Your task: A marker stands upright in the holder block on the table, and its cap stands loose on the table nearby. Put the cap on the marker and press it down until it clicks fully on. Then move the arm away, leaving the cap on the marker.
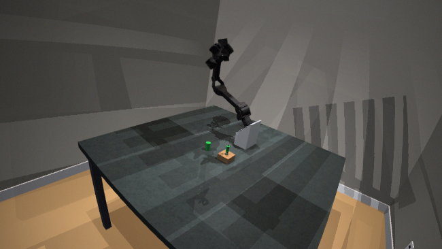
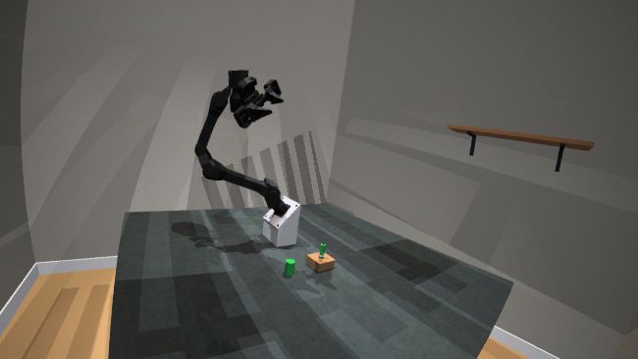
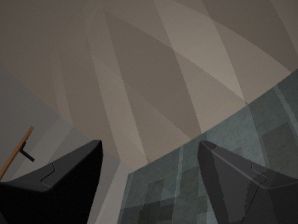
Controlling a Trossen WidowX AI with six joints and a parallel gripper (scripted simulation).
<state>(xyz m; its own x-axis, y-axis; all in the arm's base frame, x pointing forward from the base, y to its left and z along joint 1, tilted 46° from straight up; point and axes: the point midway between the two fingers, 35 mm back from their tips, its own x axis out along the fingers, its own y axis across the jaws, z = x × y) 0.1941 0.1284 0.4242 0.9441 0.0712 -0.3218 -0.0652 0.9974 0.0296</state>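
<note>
My gripper tip is 60 mm short of the green cap, 80 mm to the right of it and 510 mm above it.
</note>
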